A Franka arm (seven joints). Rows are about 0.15 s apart.
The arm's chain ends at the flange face. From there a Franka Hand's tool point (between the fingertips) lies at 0.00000 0.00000 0.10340 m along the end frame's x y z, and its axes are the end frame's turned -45 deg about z.
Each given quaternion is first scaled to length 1.
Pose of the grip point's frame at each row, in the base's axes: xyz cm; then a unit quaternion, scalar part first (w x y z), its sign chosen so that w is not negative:
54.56 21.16 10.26 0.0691 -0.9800 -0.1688 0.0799
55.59 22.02 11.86 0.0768 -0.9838 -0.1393 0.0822
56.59 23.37 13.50 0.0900 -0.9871 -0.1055 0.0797
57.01 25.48 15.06 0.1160 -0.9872 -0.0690 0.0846
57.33 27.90 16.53 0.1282 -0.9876 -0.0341 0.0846
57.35 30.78 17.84 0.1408 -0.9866 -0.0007 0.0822
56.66 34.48 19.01 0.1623 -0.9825 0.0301 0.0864
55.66 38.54 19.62 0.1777 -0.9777 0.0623 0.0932
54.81 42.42 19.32 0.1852 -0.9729 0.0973 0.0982
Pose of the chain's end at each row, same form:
56.42 20.04 20.37 0.0333 -0.9700 0.2191 0.1003
57.48 20.69 21.94 0.0395 -0.9623 0.2478 0.1053
58.41 21.71 23.54 0.0527 -0.9524 0.2803 0.1081
58.90 23.23 24.97 0.0748 -0.9385 0.3140 0.1226
59.15 25.34 26.38 0.0861 -0.9254 0.3464 0.1272
59.03 27.91 27.63 0.0986 -0.9118 0.3769 0.1298
58.31 31.13 28.65 0.1169 -0.8962 0.4038 0.1419
57.32 34.83 29.13 0.1285 -0.8794 0.4317 0.1541
56.41 38.50 28.75 0.1335 -0.8616 0.4622 0.1616

